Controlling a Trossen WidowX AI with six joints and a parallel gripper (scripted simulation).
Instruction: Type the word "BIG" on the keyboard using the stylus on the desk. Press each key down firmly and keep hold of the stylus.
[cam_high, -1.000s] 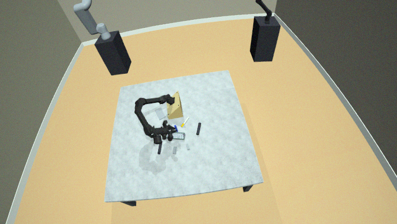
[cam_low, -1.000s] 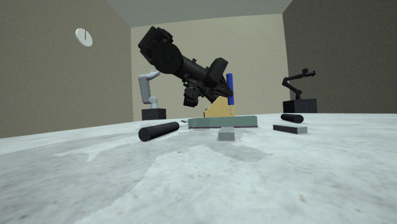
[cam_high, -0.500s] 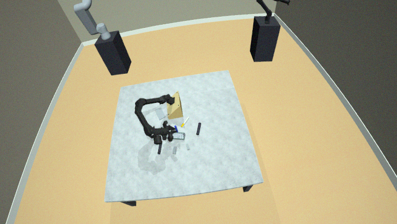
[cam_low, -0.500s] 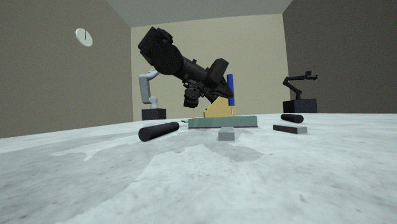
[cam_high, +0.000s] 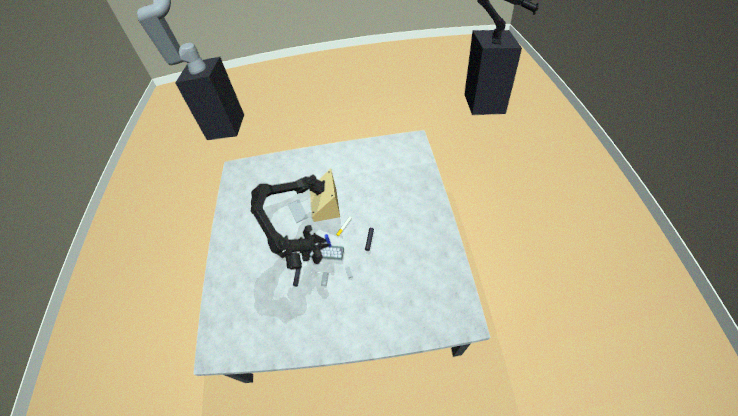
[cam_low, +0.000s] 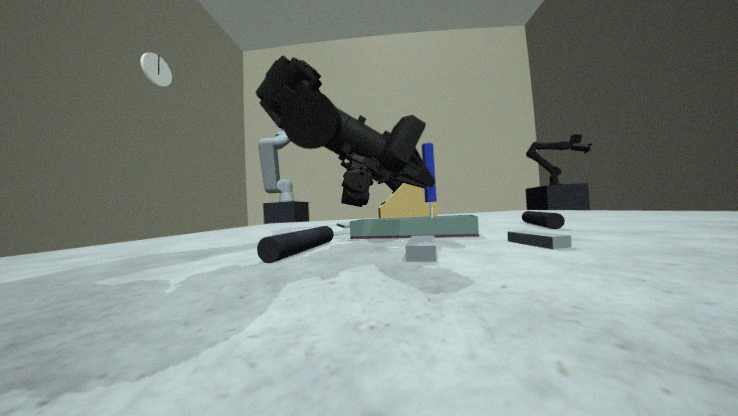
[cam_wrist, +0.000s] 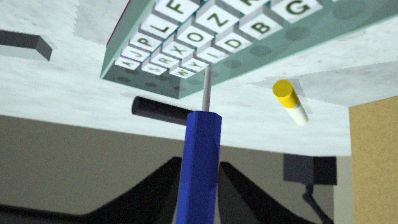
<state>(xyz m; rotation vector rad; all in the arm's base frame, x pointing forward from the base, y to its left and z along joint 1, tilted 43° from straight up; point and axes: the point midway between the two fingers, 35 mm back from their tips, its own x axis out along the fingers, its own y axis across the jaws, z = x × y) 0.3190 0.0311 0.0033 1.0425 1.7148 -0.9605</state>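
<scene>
The yellow-capped white marker lies 12 cm behind my gripper tip, 7 cm below it and 5 cm to the left of it. Also, from my gripper tip: blue stylus 1 cm below; thin grey stylus tip 5 cm below.
</scene>
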